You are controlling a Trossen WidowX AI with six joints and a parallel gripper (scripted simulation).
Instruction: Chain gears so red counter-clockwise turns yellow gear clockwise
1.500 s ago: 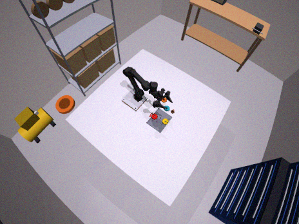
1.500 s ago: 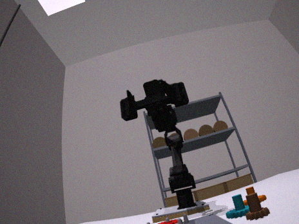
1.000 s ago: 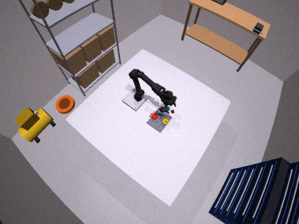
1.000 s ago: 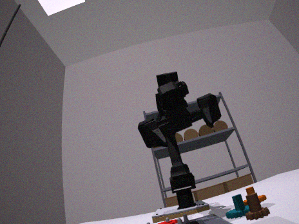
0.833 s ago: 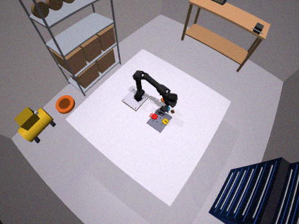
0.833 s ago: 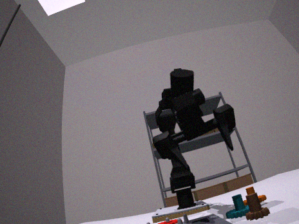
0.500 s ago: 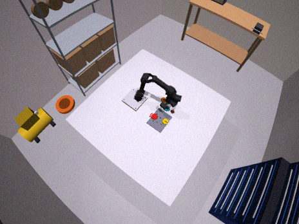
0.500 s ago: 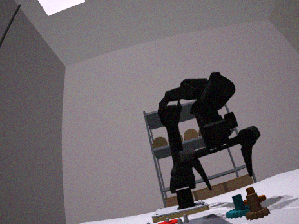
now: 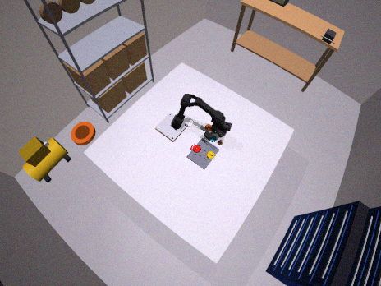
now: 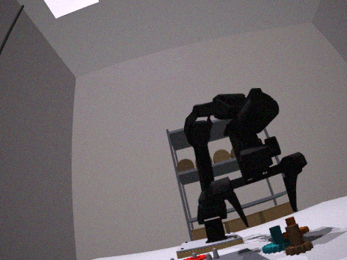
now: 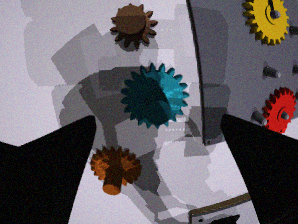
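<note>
The teal gear is 40 mm below my gripper tip. Also, from my gripper tip: brown gear (70 mm ahead, 20 mm to the left, 40 mm below); orange gear (90 mm behind, 50 mm to the left, 40 mm below); yellow gear (90 mm ahead, 120 mm to the right, 40 mm below).
</note>
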